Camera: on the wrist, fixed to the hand. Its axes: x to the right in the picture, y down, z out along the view.
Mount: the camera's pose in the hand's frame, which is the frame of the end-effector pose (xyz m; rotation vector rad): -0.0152 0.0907 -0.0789 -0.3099 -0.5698 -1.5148
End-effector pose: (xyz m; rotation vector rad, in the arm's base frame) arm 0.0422 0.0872 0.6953 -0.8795 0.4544 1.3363
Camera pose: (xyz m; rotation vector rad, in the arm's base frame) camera -0.0328 0.0160 0.6321 -0.7232 -0.7975 0.1596
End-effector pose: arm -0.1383 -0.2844 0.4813 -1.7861 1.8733 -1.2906
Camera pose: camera -0.2519 -0.2508 0.4556 2.8363 -0.1529 0.4069
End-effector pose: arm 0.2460 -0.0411 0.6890 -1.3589 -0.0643 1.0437
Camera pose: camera 0.2322 -0.1235 0.6012 -0.8163 -1.4747 0.0436
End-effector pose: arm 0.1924 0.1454 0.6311 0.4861 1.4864 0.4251
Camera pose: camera 0.1154 0.2163 0.6921 -0.7468 0.8529 -0.6432
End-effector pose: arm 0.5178 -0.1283 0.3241 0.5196 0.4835 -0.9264
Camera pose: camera 0.5732 -0.0258 0.2910 -0.5494 0.4353 -2.2924
